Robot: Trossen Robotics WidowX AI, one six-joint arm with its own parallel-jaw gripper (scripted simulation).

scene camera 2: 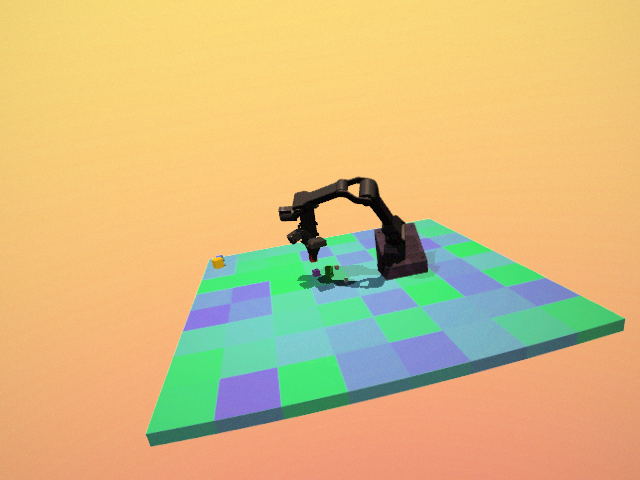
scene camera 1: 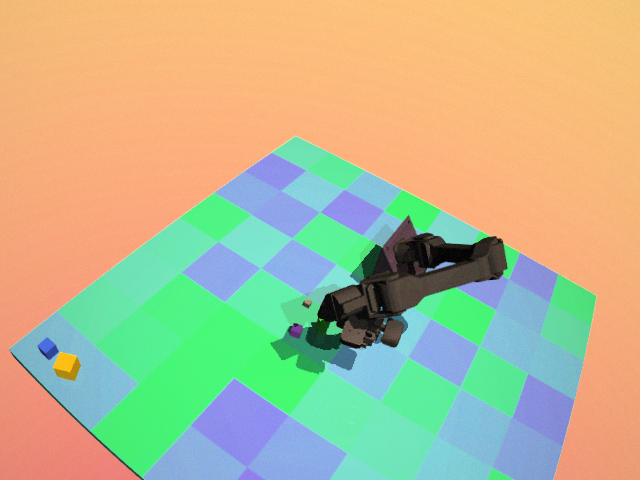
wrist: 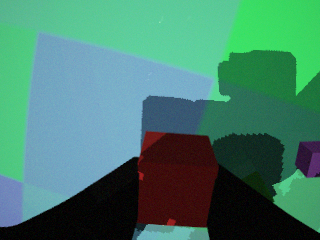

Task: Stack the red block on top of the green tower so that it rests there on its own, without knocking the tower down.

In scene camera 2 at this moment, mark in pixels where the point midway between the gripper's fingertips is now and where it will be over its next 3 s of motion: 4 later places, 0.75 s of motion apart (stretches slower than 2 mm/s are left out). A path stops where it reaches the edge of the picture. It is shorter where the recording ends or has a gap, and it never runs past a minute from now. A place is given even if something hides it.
My gripper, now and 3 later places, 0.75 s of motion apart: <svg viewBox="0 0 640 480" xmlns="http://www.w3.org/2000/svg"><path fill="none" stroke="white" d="M313 259L325 251L328 264L328 264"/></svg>
